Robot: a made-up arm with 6 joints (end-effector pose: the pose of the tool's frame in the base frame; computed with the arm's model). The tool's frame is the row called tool.
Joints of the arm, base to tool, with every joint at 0 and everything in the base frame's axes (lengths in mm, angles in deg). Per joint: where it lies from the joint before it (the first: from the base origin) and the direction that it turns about. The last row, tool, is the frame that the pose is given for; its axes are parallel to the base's.
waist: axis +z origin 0 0 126.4
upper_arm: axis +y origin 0 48.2 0
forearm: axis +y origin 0 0 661.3
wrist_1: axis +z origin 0 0 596.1
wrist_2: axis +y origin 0 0 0
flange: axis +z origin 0 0 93.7
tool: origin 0 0 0
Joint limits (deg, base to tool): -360..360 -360..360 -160..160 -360..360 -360..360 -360..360
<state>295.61 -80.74 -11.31 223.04 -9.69 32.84</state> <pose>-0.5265 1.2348 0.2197 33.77 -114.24 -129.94</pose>
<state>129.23 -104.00 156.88 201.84 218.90 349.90</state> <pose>0.0668 -0.1927 0.2386 37.89 169.09 -31.33</pose>
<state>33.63 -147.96 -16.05 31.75 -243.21 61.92</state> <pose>-0.5271 -0.2399 -0.9470 -32.98 -41.46 64.02</pose>
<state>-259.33 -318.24 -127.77 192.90 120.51 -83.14</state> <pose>-0.0089 -0.1159 0.5794 -11.27 166.32 41.62</pose>
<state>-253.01 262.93 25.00 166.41 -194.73 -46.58</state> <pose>0.2829 -1.1101 0.1786 -42.81 -125.39 -56.12</pose>
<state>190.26 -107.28 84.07 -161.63 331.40 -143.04</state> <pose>0.8570 0.0918 0.5702 8.39 7.83 -115.89</pose>
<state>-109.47 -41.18 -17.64 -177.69 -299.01 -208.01</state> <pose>0.3845 0.9530 0.8862 -90.33 -105.00 -73.64</pose>
